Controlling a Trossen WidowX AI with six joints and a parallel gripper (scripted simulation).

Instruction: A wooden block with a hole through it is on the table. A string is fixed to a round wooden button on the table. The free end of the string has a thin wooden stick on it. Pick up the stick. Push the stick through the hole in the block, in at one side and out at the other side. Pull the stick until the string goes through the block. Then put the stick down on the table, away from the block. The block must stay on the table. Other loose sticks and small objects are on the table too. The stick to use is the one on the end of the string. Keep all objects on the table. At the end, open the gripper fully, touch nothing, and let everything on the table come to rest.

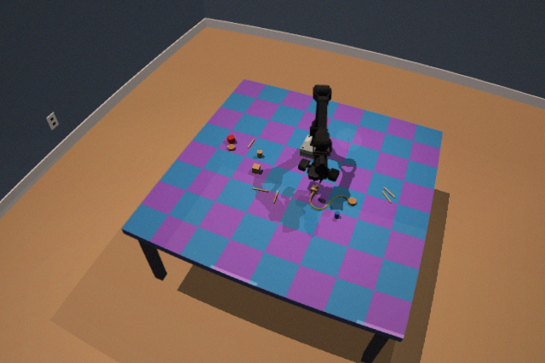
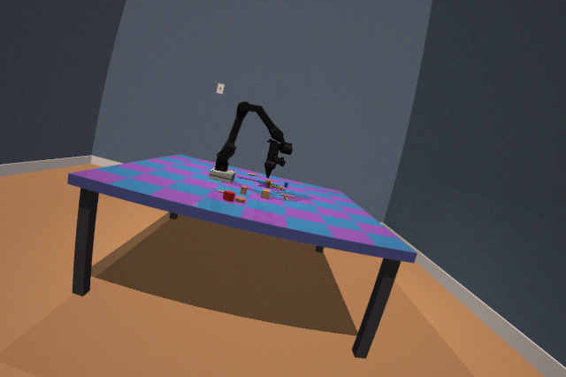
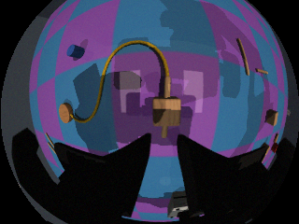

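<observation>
My gripper tip is now 40 mm short of the thin wooden stick, 10 mm to the left of it and 40 mm above it. The rest, counted from my gripper tip: wooden cylinder 140 mm behind, 330 mm to the right, 40 mm below; blue object 140 mm ahead, 130 mm to the left, 40 mm below; round wooden button 30 mm ahead, 180 mm to the left, 40 mm below.
</observation>
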